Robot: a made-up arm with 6 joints.
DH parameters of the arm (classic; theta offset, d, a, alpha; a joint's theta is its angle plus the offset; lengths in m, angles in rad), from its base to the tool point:
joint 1: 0 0.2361 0 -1.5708
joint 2: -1.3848 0 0.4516 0
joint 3: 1.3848 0 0.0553 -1.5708
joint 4: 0 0.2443 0 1.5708
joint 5: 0 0 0.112 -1.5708
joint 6: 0 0.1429 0 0
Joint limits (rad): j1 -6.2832..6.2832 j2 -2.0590..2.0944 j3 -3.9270..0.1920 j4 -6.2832..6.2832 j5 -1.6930..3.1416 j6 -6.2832..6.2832
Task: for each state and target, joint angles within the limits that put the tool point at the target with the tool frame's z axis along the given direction. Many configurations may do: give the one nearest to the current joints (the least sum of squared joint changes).
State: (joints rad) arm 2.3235 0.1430 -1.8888 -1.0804 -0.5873 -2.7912
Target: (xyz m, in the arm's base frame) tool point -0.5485 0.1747 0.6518 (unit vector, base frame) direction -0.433 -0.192 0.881
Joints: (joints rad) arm 2.7351 0.8250 -2.2292 -0.3604 -1.3987 -2.7912
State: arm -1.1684 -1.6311 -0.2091 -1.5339 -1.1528 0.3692
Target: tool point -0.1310 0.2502 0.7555 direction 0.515 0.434 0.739
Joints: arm -0.5945 -1.1279 -0.9059 -0.8414 -1.0537 0.3692
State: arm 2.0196 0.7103 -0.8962 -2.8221 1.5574 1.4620
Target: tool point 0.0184 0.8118 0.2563 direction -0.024 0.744 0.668
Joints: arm 1.5399 1.0431 -1.7824 -3.1886 1.5639 1.4620
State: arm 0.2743 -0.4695 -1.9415 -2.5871 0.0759 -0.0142
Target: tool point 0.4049 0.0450 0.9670 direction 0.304 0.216 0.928
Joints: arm 0.1148 0.0151 -2.2069 -3.4498 0.6341 -0.0142
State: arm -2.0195 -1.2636 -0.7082 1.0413 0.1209 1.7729
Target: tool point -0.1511 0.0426 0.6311 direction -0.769 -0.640 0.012
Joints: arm -2.0537 -0.9330 -0.5322 1.2934 -0.4104 1.7729
